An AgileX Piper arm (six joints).
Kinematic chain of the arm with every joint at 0, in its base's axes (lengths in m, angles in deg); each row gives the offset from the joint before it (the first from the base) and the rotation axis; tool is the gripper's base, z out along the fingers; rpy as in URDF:
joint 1: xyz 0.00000 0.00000 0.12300 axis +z
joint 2: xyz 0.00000 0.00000 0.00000 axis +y
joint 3: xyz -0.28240 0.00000 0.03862 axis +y
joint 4: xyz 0.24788 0.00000 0.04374 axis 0.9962 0 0.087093
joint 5: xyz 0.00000 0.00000 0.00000 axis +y
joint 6: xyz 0.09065 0.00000 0.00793 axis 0.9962 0 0.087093
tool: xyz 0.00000 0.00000 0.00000 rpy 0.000 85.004 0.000
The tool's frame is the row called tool.
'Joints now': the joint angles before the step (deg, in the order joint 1, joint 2, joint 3, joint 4, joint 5, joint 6). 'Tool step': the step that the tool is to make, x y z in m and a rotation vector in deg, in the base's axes. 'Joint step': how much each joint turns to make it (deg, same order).
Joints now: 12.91, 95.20, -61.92, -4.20, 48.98, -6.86
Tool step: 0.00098, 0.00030, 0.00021, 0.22, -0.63, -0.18
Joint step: 0.00, 0.00, 0.00, 0.00, -0.66, 0.23
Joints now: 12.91, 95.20, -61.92, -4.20, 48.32, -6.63
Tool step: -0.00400, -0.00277, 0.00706, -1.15, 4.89, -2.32
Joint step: -0.20, 0.00, -2.11, -0.13, 7.25, 1.73
